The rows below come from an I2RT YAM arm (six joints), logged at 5 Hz.
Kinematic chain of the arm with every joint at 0, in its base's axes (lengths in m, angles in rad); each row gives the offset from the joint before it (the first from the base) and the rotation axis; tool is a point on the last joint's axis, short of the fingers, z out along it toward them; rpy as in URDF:
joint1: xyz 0 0 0.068 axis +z
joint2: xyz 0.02 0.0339 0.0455 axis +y
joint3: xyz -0.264 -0.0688 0 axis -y
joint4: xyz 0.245 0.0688 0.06 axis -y
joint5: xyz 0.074 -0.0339 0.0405 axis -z
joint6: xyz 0.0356 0 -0.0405 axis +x
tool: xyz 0 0 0 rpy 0 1.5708 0
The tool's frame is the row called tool.
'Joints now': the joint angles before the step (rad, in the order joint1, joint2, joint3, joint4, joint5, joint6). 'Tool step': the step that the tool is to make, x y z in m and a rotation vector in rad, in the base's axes. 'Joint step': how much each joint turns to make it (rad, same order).
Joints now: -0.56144, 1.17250, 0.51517, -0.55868, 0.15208, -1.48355
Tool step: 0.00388, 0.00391, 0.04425, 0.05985, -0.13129, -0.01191
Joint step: 0.00922, -0.09689, 0.12226, -0.14582, -0.10306, 0.06566
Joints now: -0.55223, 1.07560, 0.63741, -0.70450, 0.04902, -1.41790
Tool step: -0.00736, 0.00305, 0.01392, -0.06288, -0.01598, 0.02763
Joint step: -0.00154, -0.07026, 0.01353, -0.03425, 0.02781, -0.04605
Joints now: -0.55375, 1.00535, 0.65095, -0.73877, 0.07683, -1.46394
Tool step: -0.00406, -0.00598, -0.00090, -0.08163, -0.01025, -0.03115
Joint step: -0.02915, -0.02371, -0.02616, 0.05808, 0.05634, -0.02903
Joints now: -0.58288, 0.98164, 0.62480, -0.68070, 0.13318, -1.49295
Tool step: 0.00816, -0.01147, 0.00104, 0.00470, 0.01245, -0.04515
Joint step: -0.02396, 0.07061, 0.03869, 0.01661, 0.01330, 0.01694
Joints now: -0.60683, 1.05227, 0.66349, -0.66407, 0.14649, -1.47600
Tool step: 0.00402, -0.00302, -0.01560, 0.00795, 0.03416, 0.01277
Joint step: -0.00003, 0.05085, -0.03153, 0.05241, 0.00518, -0.01765
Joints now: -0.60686, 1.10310, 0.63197, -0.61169, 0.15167, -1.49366
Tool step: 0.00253, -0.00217, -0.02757, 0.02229, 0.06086, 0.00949
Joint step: 0.00016, 0.08194, -0.05793, 0.07963, 0.01058, -0.01581
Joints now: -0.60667, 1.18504, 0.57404, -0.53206, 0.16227, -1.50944
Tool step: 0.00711, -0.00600, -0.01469, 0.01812, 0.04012, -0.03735
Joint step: -0.00053, 0.09435, 0.00329, 0.04239, 0.02181, 0.03119
